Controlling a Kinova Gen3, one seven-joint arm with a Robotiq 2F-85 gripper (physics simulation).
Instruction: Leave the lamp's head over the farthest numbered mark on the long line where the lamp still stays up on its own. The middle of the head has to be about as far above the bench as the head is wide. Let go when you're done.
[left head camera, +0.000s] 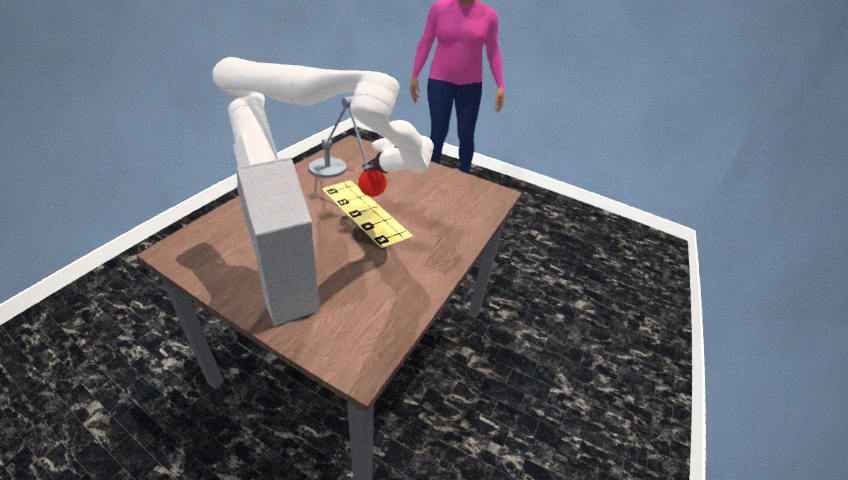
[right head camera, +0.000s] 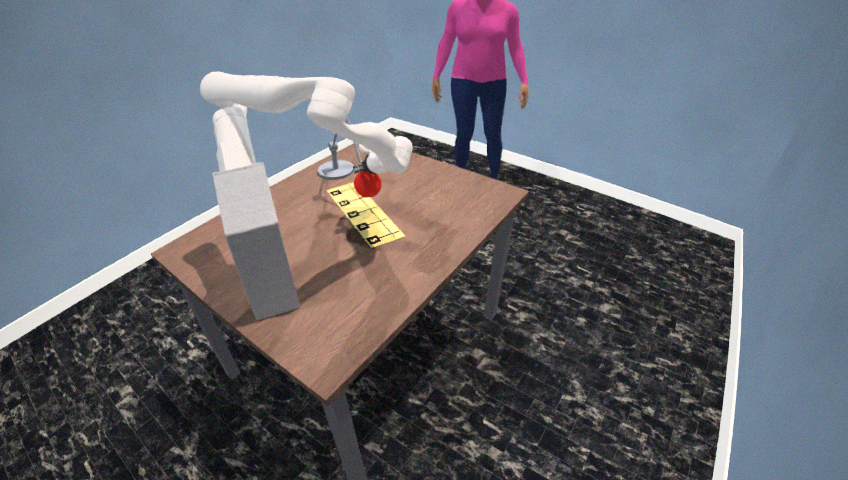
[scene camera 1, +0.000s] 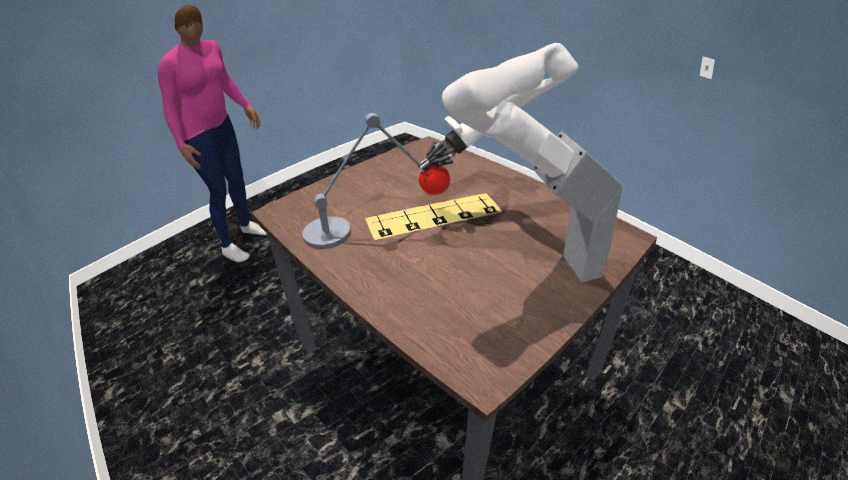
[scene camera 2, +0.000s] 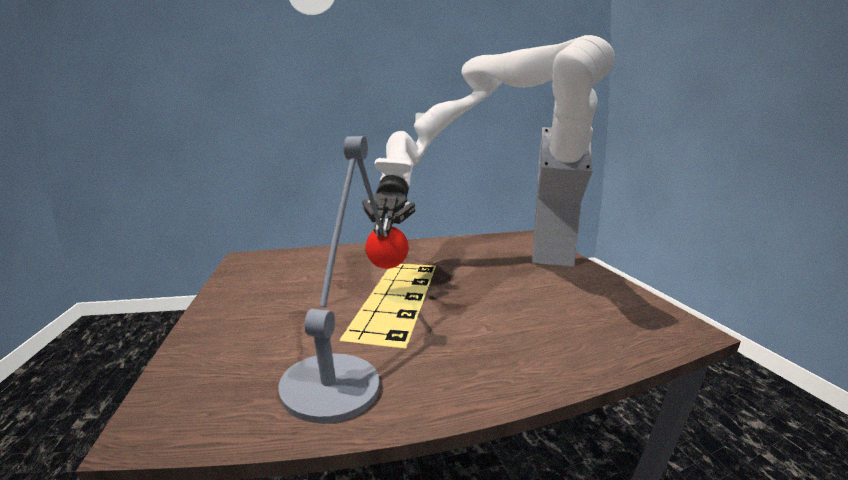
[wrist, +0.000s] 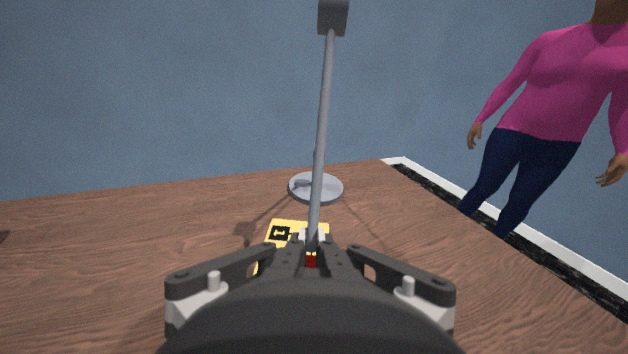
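Where they show: gripper, fingertip midpoint: (left head camera: 365, 166) (right head camera: 361, 167) (scene camera 1: 419, 169) (scene camera 2: 380, 234) (wrist: 311, 237); arm's base at its link origin: (left head camera: 263, 173) (right head camera: 241, 178) (scene camera 1: 558, 160) (scene camera 2: 566, 148).
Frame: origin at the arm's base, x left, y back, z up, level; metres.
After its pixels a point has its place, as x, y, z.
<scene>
The grey lamp stands upright on its round base (left head camera: 327, 168) {0.460, -0.488, -0.339} (scene camera 1: 326, 237) {0.489, -0.459, -0.339} (scene camera 2: 297, 389) {0.505, -0.545, -0.339} (wrist: 330, 190) {0.450, -0.540, -0.339}. Its red ball head (left head camera: 372, 182) {0.081, -0.422, -0.209} (right head camera: 367, 184) {0.076, -0.427, -0.212} (scene camera 1: 434, 180) {0.134, -0.409, -0.216} (scene camera 2: 386, 248) {0.161, -0.444, -0.222} (wrist: 311, 261) {0.136, -0.454, -0.191} hangs above the yellow strip (left head camera: 389, 223) {0.010, -0.448, -0.353} (scene camera 1: 392, 221) {0.265, -0.457, -0.352} (scene camera 2: 360, 333) {0.307, -0.483, -0.352}, more than its own width up. Marks 1 to 5 run from the base towards the robot; the mark under the head is hard to tell. My gripper (scene camera 1: 423, 165) {0.160, -0.456, -0.190} (scene camera 2: 383, 229) {0.160, -0.456, -0.190} (wrist: 311, 237) {0.160, -0.456, -0.190} is shut on the lower end of the lamp's outer rod (scene camera 1: 398, 145) {0.224, -0.461, -0.093} (scene camera 2: 367, 184) {0.246, -0.466, -0.069} (wrist: 322, 115) {0.218, -0.464, -0.091}, right at the head.
The lamp's elbow joint (scene camera 1: 372, 120) {0.300, -0.461, 0.008} (scene camera 2: 355, 147) {0.316, -0.472, 0.004} (wrist: 333, 17) {0.277, -0.474, -0.005} stands above my gripper. A person in pink (left head camera: 462, 44) (scene camera 1: 196, 89) (wrist: 550, 85) stands behind the table's far edge. My arm's grey pedestal (left head camera: 285, 261) {-0.166, 0.049, -0.146} (scene camera 1: 589, 237) {-0.078, 0.078, -0.204} (scene camera 2: 555, 220) {-0.093, 0.015, -0.215} stands at the opposite end.
</scene>
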